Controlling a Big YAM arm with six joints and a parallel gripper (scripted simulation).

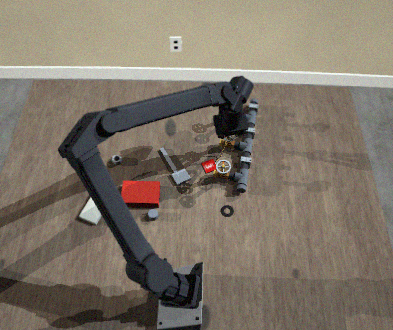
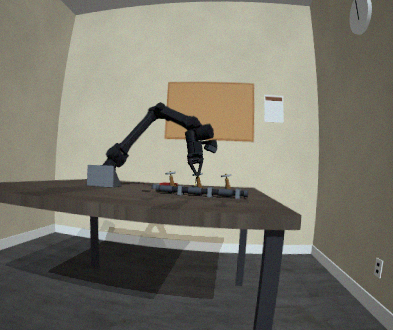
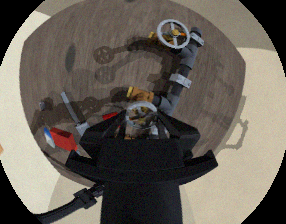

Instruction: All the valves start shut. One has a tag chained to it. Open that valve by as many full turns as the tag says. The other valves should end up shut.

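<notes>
Now: the red tag 7 cm behind my hand, 4 cm to the left of it and 9 cm below it. The rest, counted from my hand: grey hammer-like tool 11 cm behind, 17 cm to the left, 9 cm below; small grey cylinder 29 cm behind, 20 cm to the left, 8 cm below; red block 23 cm behind, 26 cm to the left, 8 cm below.
</notes>
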